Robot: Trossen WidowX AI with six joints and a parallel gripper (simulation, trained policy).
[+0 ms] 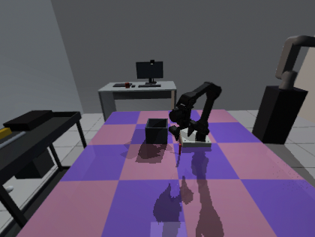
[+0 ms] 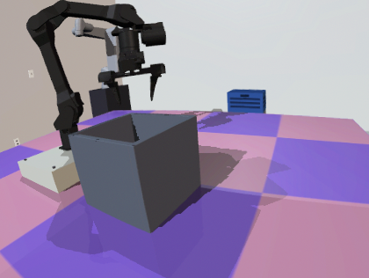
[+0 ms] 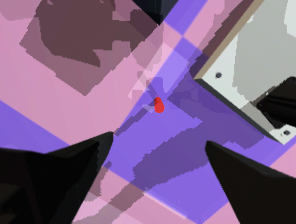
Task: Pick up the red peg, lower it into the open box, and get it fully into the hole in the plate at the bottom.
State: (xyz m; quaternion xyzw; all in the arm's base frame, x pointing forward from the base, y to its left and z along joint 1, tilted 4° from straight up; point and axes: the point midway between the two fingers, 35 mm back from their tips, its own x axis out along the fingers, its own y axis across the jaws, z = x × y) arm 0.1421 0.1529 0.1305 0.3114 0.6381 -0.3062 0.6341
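The red peg lies 10 mm ahead of my gripper tip, 20 mm to the right of it and 100 mm below it.
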